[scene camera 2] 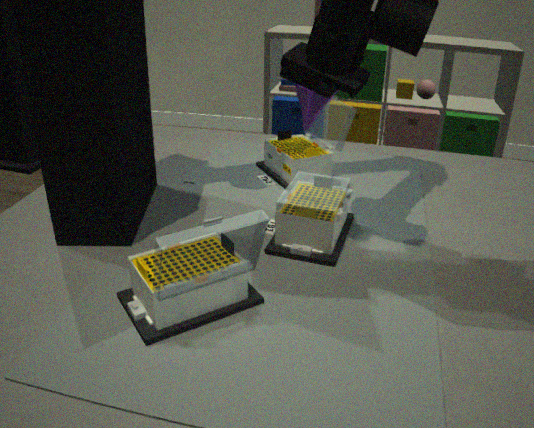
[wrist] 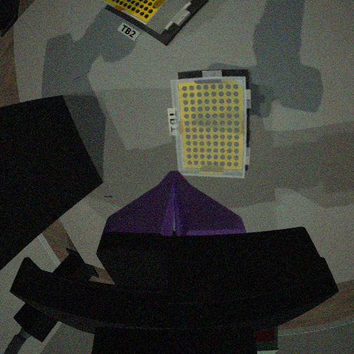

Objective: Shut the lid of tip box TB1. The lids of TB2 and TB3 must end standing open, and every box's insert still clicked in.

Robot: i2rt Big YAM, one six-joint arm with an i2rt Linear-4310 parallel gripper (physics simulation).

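Frame: origin at the arm's base, x back, y right, z up, level; metres.
Seen in the pictures: gripper, fingertip midpoint: (scene camera 2: 306, 128).
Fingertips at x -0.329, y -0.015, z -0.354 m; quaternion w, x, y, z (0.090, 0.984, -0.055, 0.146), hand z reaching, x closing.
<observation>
Offsets run from my fingertips to a thing's top centre. "*": to the spot under its first point.
Box TB1 @(dz -0.099, dx -0.002, dy -0.017 m) (scene camera 2: 306, 231) (wrist: 212, 125) stands in the middle, its yellow insert level inside. Its clear lid @(* dz -0.099, dx -0.018, dy -0.059 m) (scene camera 2: 324, 179) (wrist: 175, 150) lies down over the insert; whether it is latched I cannot tell. Box TB2 @(dz -0.110, dx +0.082, dy -0.227 m) (scene camera 2: 305, 162) (wrist: 172, 19) stands behind, its lid @(* dz -0.058, dx -0.014, dy -0.239 m) (scene camera 2: 345, 122) upright; its insert looks seated. The front-left box @(dz -0.110, dx +0.099, dy +0.191 m) (scene camera 2: 200, 300), by elimination TB3, has its lid (scene camera 2: 252, 240) standing open, leaning back, and its insert looks level. My gripper (scene camera 2: 306, 131) (wrist: 173, 178) is shut and empty, its purple tips pointing down, raised above the table and apart from TB1.
A tall black block (scene camera 2: 100, 125) (wrist: 45, 170) stands on the table at the left. Each box sits on a dark base plate; TB1's plate @(* dz -0.168, dx -0.050, dy +0.058 m) (scene camera 2: 324, 259) shows at its front. A shelf unit (scene camera 2: 510, 95) with coloured bins stands behind the table.
</observation>
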